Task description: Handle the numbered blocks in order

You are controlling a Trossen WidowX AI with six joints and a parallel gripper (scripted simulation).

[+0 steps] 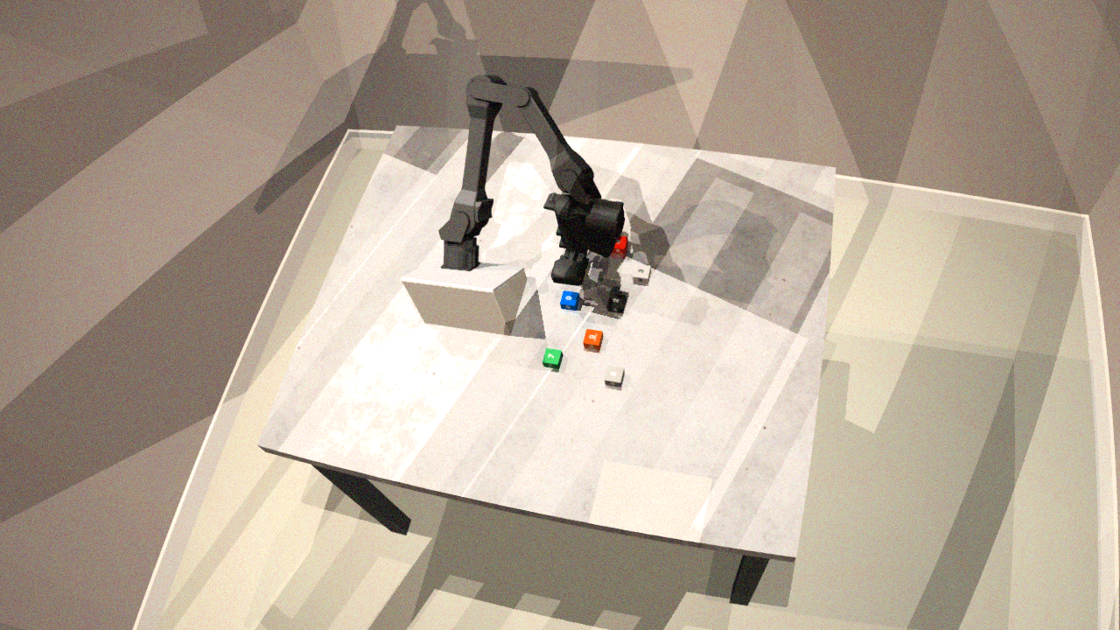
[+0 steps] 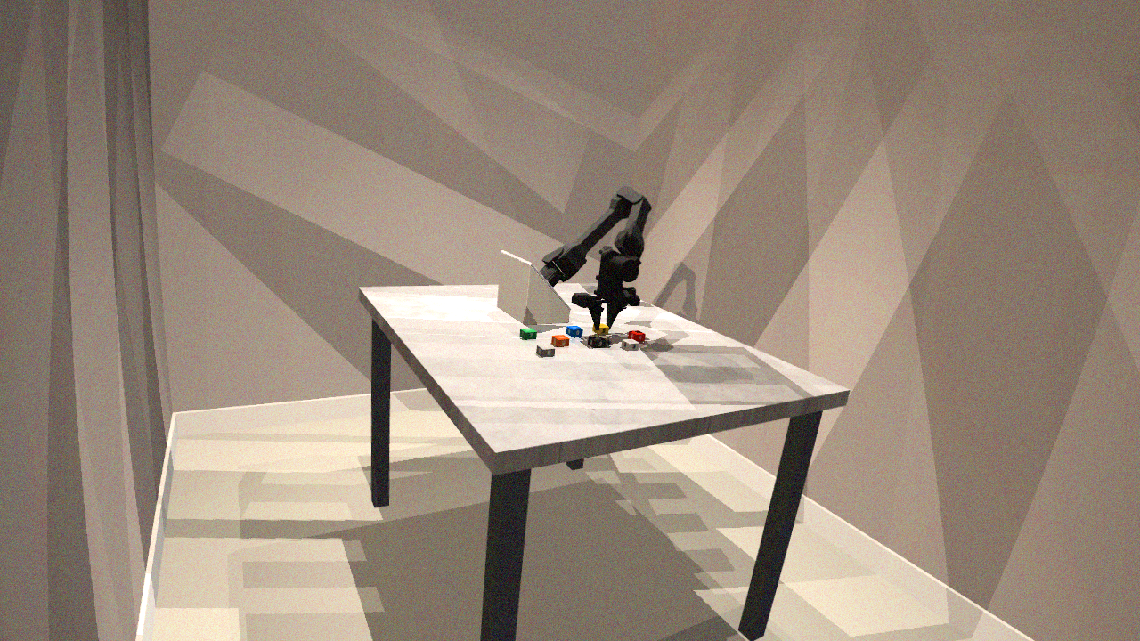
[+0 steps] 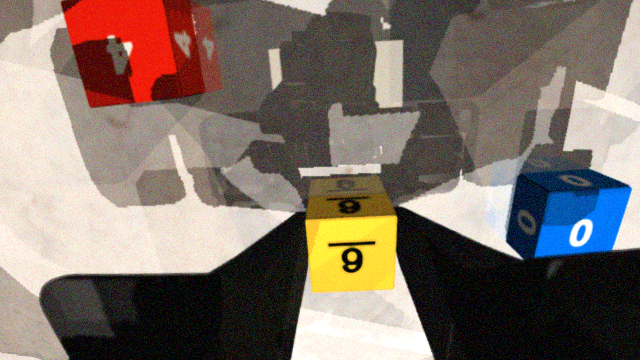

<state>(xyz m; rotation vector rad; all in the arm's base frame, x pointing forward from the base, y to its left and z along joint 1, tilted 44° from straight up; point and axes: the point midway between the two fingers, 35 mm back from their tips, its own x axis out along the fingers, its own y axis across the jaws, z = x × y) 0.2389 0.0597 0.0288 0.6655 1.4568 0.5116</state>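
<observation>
The green 7 block lies 22 cm to the right of my gripper tip and 2 cm behind it. From my gripper tip the other things lie so: yellow block 1 cm behind; then blue 0 block 8 cm to the right, 1 cm behind; then red 4 block 7 cm ahead, 6 cm to the left.
</observation>
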